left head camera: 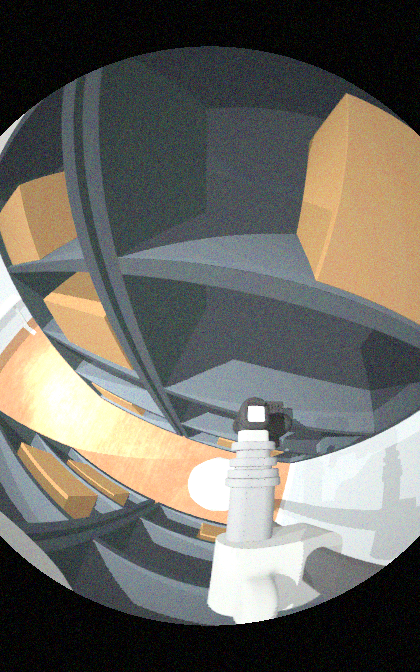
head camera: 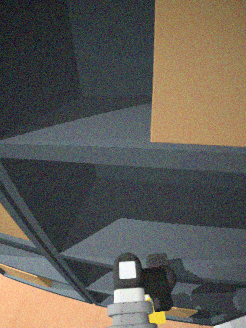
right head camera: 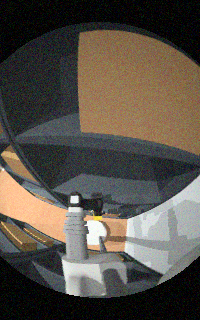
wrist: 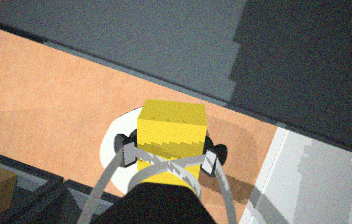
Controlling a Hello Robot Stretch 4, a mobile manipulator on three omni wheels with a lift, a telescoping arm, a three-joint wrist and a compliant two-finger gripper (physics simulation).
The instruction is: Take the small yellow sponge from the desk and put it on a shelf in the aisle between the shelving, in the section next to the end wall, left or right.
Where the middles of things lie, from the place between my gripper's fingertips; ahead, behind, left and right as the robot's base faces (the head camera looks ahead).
My hand is 2 cm below the small yellow sponge (wrist: pixel 171 130).
